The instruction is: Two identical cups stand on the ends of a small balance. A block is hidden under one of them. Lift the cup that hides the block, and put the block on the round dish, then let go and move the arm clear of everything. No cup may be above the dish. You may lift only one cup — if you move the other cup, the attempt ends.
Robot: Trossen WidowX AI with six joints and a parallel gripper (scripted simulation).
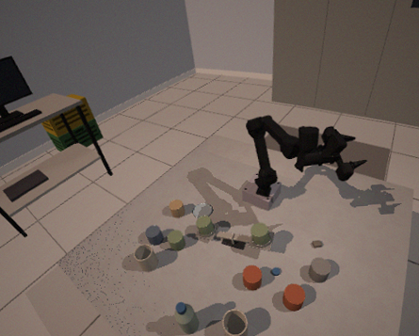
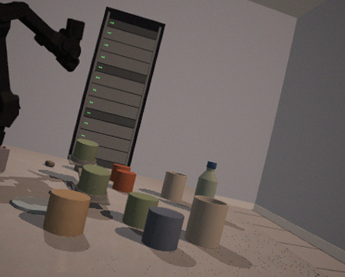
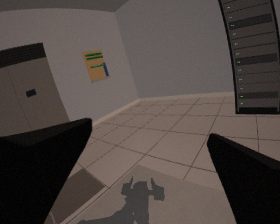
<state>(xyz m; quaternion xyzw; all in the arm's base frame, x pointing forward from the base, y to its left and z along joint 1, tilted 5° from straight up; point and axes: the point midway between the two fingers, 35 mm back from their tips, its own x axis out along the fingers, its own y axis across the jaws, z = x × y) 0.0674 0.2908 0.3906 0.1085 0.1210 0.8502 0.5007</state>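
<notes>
The pale green block lies 22 cm ahead of my gripper tip, 54 cm to the right of it and 40 cm below it. From my gripper tip the other things lie so: small balance 22 cm ahead, 40 cm to the right, 40 cm below; pale round dish 10 cm ahead, 62 cm to the right, 44 cm below; grey cup 23 cm ahead, 3 cm to the right, 40 cm below.
</notes>
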